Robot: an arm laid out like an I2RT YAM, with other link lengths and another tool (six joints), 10 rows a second.
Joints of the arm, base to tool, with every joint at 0 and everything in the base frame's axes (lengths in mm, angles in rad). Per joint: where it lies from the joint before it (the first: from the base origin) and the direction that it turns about. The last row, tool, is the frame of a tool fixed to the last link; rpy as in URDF.
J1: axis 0 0 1 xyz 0.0 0.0 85.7
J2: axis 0 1 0 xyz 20.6 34.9 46.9
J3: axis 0 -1 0 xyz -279.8 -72.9 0.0
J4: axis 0 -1 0 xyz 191.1 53.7 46.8
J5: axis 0 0 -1 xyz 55.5 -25.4 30.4
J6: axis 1 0 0 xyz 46.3 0.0 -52.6
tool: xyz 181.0 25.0 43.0 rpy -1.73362 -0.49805 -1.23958
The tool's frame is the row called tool.
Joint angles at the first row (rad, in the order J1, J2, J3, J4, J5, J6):
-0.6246 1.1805 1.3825 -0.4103 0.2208 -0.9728
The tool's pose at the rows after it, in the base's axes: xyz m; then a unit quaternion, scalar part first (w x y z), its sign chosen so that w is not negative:
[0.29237 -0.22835 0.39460 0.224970 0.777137 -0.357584 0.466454]
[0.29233 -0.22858 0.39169 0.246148 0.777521 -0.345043 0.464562]
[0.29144 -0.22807 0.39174 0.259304 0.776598 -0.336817 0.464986]
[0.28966 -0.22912 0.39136 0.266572 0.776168 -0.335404 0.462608]
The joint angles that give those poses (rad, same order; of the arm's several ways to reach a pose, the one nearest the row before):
-0.6065 1.1759 1.3599 -0.3834 0.2637 -1.0127
-0.5916 1.1655 1.3254 -0.3421 0.2886 -1.0598
-0.5833 1.1557 1.3067 -0.3181 0.3019 -1.0896
-0.5825 1.1522 1.3024 -0.3145 0.3110 -1.1032

